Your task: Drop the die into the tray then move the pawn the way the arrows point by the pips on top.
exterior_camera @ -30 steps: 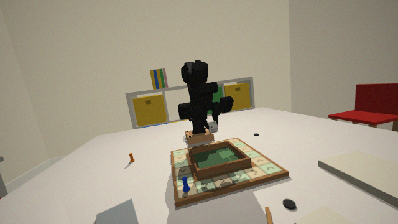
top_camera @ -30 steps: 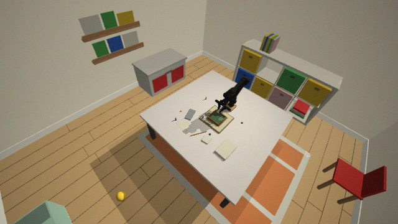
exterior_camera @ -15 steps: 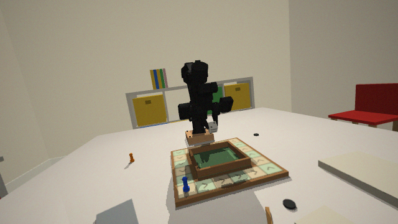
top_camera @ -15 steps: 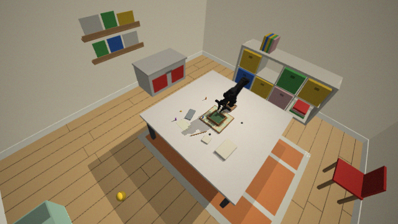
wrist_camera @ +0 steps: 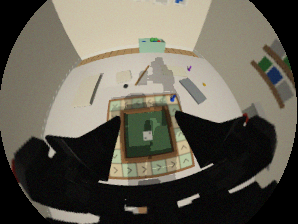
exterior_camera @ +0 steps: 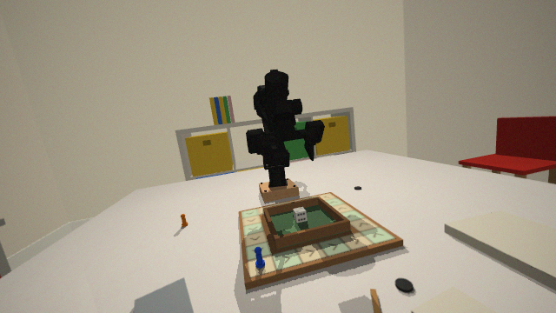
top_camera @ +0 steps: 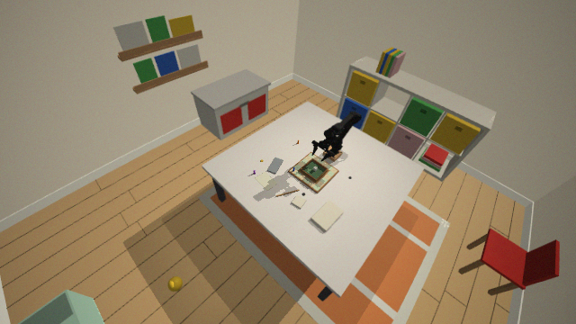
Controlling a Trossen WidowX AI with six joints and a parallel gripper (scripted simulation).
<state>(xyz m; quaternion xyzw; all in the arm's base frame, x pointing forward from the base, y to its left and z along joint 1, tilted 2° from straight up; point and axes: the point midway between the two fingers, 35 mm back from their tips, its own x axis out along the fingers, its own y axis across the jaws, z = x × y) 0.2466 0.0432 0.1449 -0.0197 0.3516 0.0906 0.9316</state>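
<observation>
Right now my gripper tip is 13 cm short of the blue pawn, 9 cm to the left of it and 13 cm above it. From my gripper tip the other things lie so: wooden stick (28 cm ahead, 5 cm to the left, 15 cm below); then white die (2 cm behind, 13 cm below); then dice tray (1 cm behind, 15 cm below).
</observation>
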